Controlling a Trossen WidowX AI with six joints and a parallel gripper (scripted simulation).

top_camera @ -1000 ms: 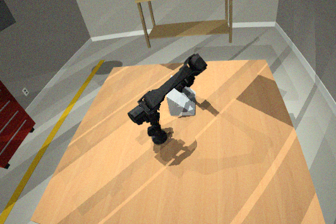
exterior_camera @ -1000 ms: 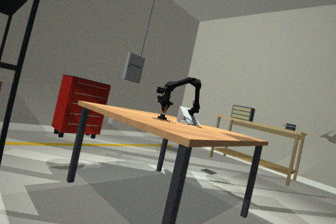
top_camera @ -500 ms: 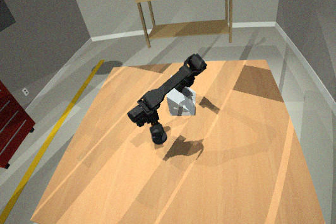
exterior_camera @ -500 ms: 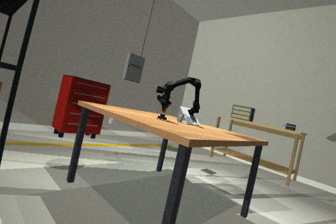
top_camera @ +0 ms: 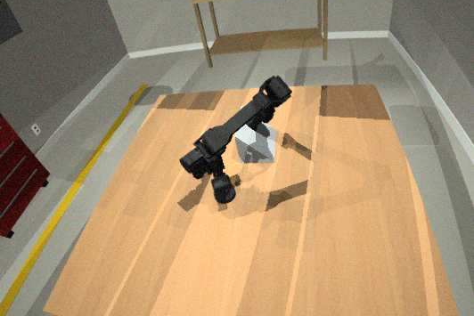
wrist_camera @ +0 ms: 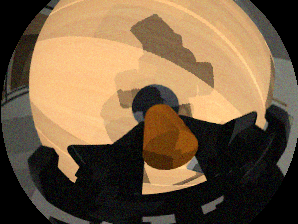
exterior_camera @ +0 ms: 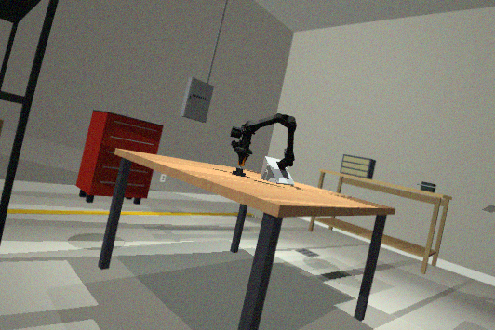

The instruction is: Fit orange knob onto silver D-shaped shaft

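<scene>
My gripper tip is now 30 mm below the orange knob. From my gripper tip the other things lie so: dark round pedestal (40 mm below).
</scene>
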